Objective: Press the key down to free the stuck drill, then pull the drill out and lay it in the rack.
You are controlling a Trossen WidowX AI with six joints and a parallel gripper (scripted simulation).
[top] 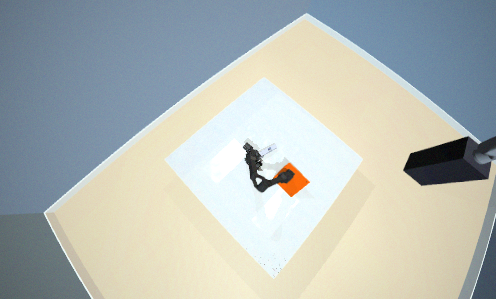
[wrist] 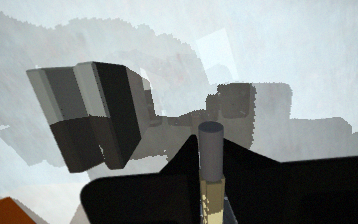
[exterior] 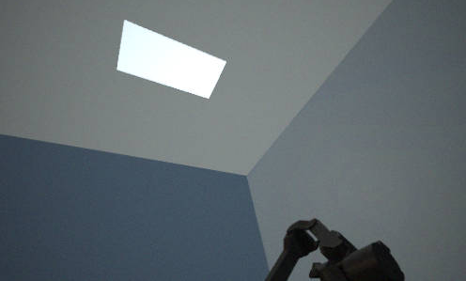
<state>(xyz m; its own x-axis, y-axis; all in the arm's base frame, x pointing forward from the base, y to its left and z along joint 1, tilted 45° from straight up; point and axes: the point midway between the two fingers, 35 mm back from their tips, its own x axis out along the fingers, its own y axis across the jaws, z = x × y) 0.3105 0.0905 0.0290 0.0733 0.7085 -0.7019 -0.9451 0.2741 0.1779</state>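
The grey ribbed block is 6 cm behind my gripper tip and 5 cm to the left of it. Round my gripper tip: drill: 1 cm behind, 4 cm to the right, 3 cm above.
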